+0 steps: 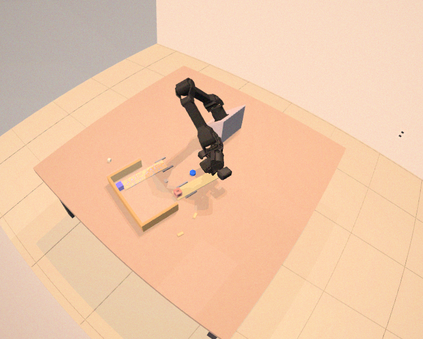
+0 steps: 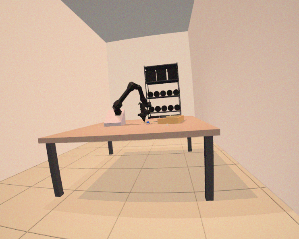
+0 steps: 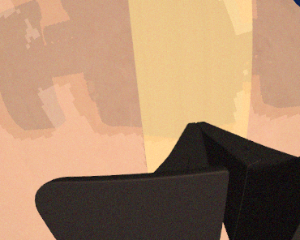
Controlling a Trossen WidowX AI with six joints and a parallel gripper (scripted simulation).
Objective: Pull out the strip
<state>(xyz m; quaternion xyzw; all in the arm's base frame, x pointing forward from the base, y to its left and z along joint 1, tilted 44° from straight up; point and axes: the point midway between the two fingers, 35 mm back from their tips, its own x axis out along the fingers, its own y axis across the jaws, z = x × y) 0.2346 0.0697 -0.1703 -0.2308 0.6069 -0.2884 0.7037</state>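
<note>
Now: gripper tip 6 cm short of the blue disc and 8 cm to the left of it. Round my gripper tip: strip (25 cm ahead, 23 cm to the right); then grey ball (19 cm ahead, 13 cm to the right); then white cube (33 cm ahead, 43 cm to the right).
</note>
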